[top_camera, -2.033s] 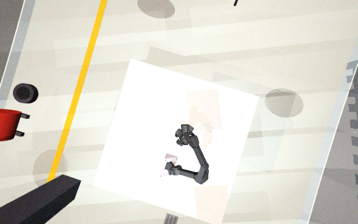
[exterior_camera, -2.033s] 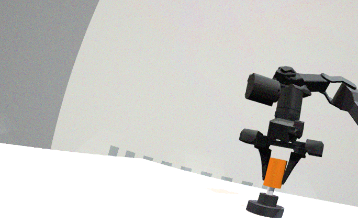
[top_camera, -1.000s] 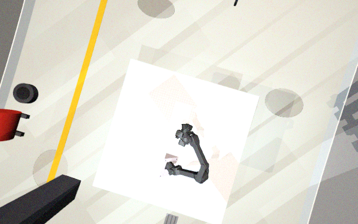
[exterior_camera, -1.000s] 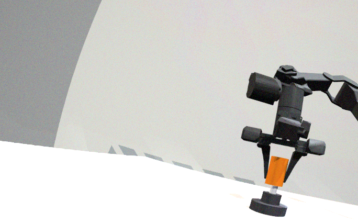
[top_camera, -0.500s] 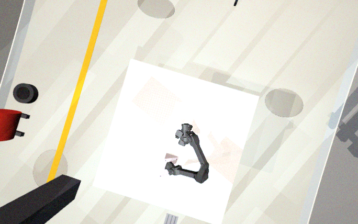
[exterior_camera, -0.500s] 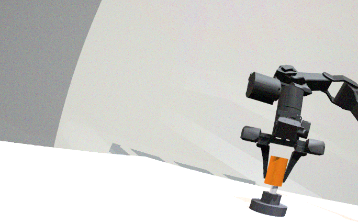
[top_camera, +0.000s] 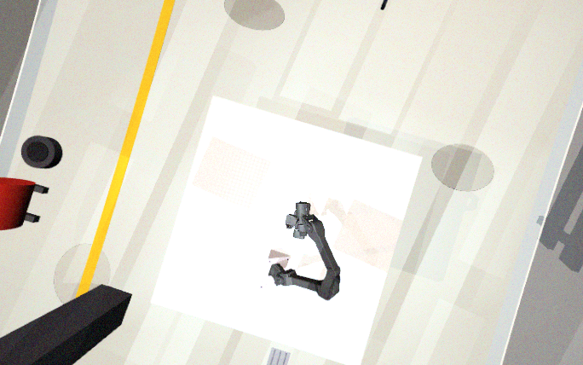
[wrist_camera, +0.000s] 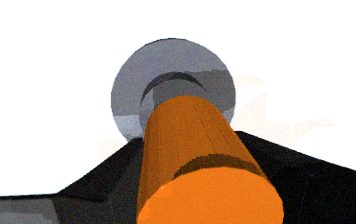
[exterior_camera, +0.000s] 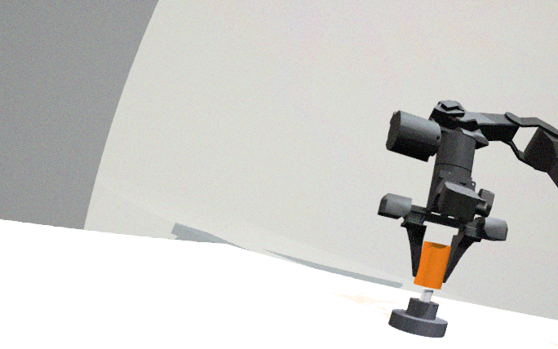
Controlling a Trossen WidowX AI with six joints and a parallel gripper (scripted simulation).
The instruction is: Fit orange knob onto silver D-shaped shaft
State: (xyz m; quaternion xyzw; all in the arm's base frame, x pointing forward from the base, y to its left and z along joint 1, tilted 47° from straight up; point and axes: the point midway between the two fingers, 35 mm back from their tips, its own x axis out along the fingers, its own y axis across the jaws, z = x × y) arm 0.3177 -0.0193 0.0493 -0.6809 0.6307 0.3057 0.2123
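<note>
The dark round pedestal is 40 mm below my gripper tip. Round my gripper tip: orange knob 30 mm above.
</note>
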